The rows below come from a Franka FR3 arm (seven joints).
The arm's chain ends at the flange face. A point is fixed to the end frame.
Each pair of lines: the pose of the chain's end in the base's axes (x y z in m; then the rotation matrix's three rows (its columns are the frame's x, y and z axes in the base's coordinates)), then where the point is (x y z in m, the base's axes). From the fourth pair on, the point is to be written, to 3 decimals.
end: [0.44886 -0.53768 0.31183], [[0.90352 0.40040 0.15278], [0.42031 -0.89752 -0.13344], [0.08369 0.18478 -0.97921]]
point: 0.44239 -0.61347 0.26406
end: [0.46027 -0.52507 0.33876], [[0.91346 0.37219 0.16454], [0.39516 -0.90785 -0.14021], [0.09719 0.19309 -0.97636]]
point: 0.45244 -0.60077 0.29106
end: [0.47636 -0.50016 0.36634], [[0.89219 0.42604 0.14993], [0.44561 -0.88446 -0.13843], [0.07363 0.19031 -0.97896]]
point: 0.47165 -0.57654 0.31932
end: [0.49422 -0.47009 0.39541], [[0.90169 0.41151 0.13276], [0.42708 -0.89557 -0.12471], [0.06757 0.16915 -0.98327]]
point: 0.487 -0.546 0.347
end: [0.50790 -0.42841 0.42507], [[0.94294 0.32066 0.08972], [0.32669 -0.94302 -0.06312], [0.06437 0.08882 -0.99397]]
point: 0.492 -0.499 0.372
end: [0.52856 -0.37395 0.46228], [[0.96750 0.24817 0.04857], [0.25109 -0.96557 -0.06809], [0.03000 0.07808 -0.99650]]
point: 0.505 -0.443 0.410
